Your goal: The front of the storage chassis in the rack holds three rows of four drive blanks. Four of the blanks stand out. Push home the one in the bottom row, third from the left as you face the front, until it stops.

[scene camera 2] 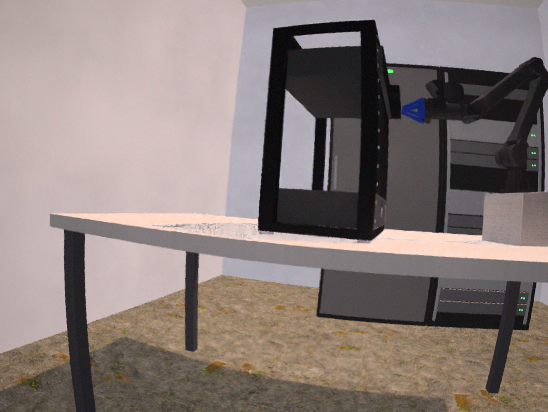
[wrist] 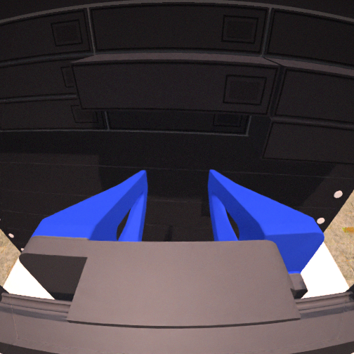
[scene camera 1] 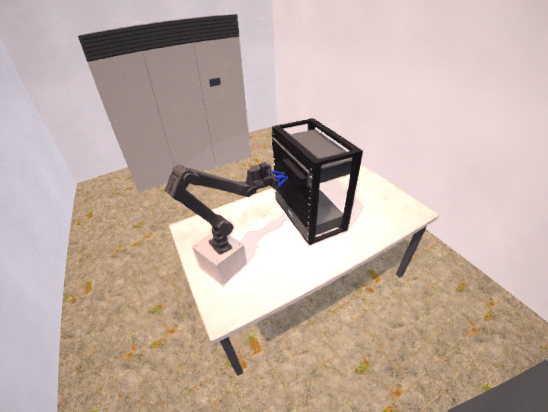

Labels:
black rack: scene camera 2; wrist; scene camera 1 308,158
same spot on black rack: [wrist: 98,98] = [scene camera 2: 399,91]

